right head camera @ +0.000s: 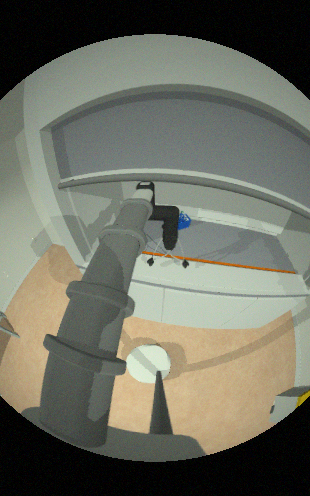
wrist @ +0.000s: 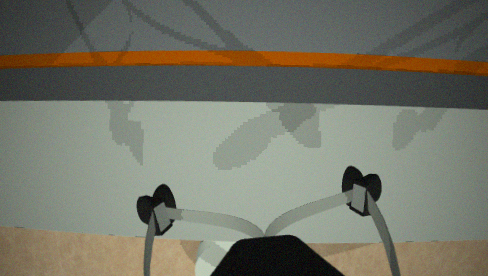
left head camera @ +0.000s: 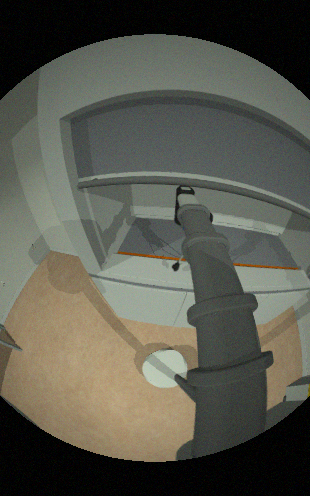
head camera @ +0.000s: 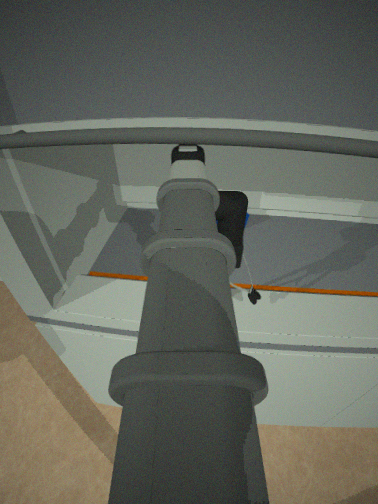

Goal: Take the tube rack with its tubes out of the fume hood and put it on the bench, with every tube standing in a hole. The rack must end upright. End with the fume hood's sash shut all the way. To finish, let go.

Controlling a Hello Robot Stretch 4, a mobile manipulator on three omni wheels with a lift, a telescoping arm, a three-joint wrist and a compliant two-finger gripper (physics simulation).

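Where they show: gripper, between the fingertips: [right head camera: 167, 265] [wrist: 257, 192]; robot's base, origin of its link: [right head camera: 149, 362] [left head camera: 163, 367].
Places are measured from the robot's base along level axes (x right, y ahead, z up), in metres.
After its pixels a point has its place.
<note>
The blue tube rack [head camera: 247, 219] {x 0.250, y 0.988, z 0.961 m} [right head camera: 184, 220] {x 0.212, y 1.015, z 0.953 m} stands on the fume hood's grey work surface [head camera: 320, 260] {x 0.516, y 0.786, z 0.902 m} [left head camera: 270, 252] {x 0.894, y 0.743, z 0.901 m} [right head camera: 240, 250] {x 0.640, y 0.757, z 0.902 m} near the back, partly hidden behind my black wrist; its tubes cannot be made out. My gripper [right head camera: 168, 262] {x 0.088, y 0.524, z 0.987 m} [wrist: 257, 192] {x 0.088, y 0.524, z 0.987 m} is open and empty, pointing down over the hood's pale front ledge, in front of the orange strip and nearer the front than the rack. The sash [head camera: 190, 65] {x 0.006, y 0.538, z 1.524 m} [left head camera: 150, 140] {x -0.107, y 0.552, z 1.551 m} [right head camera: 150, 135] {x 0.021, y 0.536, z 1.554 m} is raised, and my arm reaches in under its bottom bar [head camera: 300, 141] {x 0.165, y 0.457, z 1.432 m} [left head camera: 140, 180] {x -0.136, y 0.494, z 1.428 m} [right head camera: 215, 184] {x 0.204, y 0.452, z 1.428 m}. I cannot identify the bench.
The orange strip [head camera: 320, 290] {x 0.451, y 0.632, z 0.902 m} [left head camera: 270, 267] [right head camera: 240, 264] {x 0.585, y 0.619, z 0.905 m} [wrist: 190, 58] {x 0.021, y 0.680, z 0.902 m} runs along the work surface's front edge. The hood's side wall is left of my arm [head camera: 190, 310] {x 0.002, y 0.190, z 1.398 m} [left head camera: 220, 320] {x -0.016, y 0.133, z 1.401 m} [right head camera: 100, 300] {x 0.016, y 0.142, z 1.402 m}. A white round object [left head camera: 164, 368] {x -0.004, y 0.000, z 0.187 m} [right head camera: 148, 363] {x 0.005, y 0.002, z 0.187 m} and a grey-and-yellow item [right head camera: 287, 407] are lower down.
</note>
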